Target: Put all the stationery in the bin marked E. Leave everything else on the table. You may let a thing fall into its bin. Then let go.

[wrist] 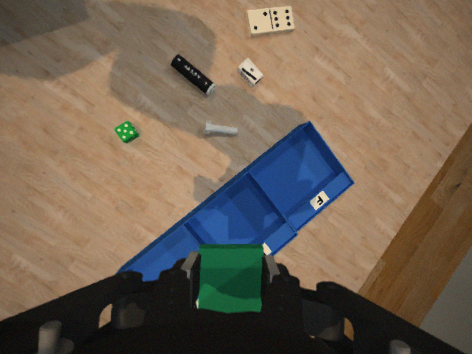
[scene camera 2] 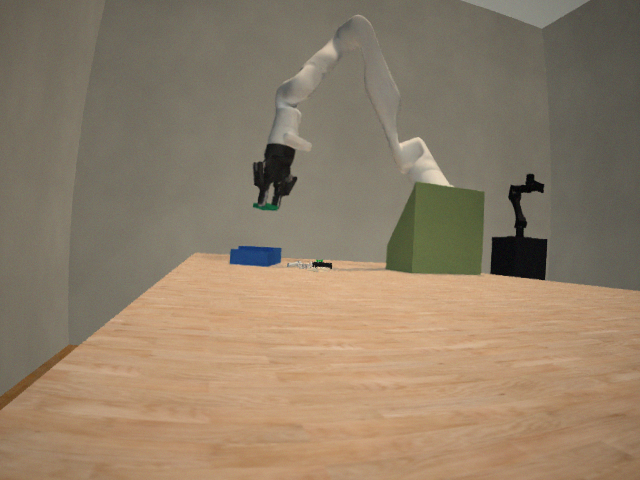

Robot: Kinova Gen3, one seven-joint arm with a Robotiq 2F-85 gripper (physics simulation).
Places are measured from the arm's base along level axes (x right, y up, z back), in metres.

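Where they show: gripper, fingertip midpoint: (wrist: 231,268) (scene camera 2: 267,208); arm's base, origin of the base link: (scene camera 2: 448,215).
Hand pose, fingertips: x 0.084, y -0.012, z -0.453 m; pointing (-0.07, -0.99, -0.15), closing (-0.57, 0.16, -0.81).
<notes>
Each offset is from my fingertips to the centre of the thing. "spot": to the spot under its first point.
My gripper (scene camera 2: 268,200) (wrist: 231,268) is shut on a green block @[dy +0.005, dx +0.009, dz -0.006 m] (scene camera 2: 265,206) (wrist: 231,287), maybe an eraser, with a sliver of white at its lower left in the wrist view. It hangs high above the blue bin @[dy -0.116, dx -0.016, dz -0.018 m] (scene camera 2: 253,256) (wrist: 281,148). The bin's middle compartment @[spot: dy -0.128, dx -0.015, dz -0.002 m] (wrist: 225,215), E, lies just beyond the block in the wrist view; its label @[dy -0.100, dx -0.008, dz -0.049 m] (wrist: 266,249) is mostly hidden. The end compartment @[spot: dy -0.129, dx -0.112, dz -0.036 m] (wrist: 300,165) carries label F. The third compartment is partly hidden by the gripper. A small grey-white pencil sharpener @[dy -0.130, dx -0.156, dz +0.073 m] (wrist: 250,72) lies on the table, outside the bin.
A black battery @[dy -0.128, dx -0.113, dz +0.117 m] (scene camera 2: 323,265) (wrist: 193,74), a green die @[dy -0.128, dx -0.022, dz +0.133 m] (scene camera 2: 319,260) (wrist: 126,131), a grey bolt @[dy -0.130, dx -0.087, dz +0.060 m] (wrist: 221,129) and a cream domino @[dy -0.132, dx -0.216, dz +0.091 m] (wrist: 270,21) lie on the table. A large green box (scene camera 2: 447,229) stands right of the bin in the scene view. The table's edge runs beyond F.
</notes>
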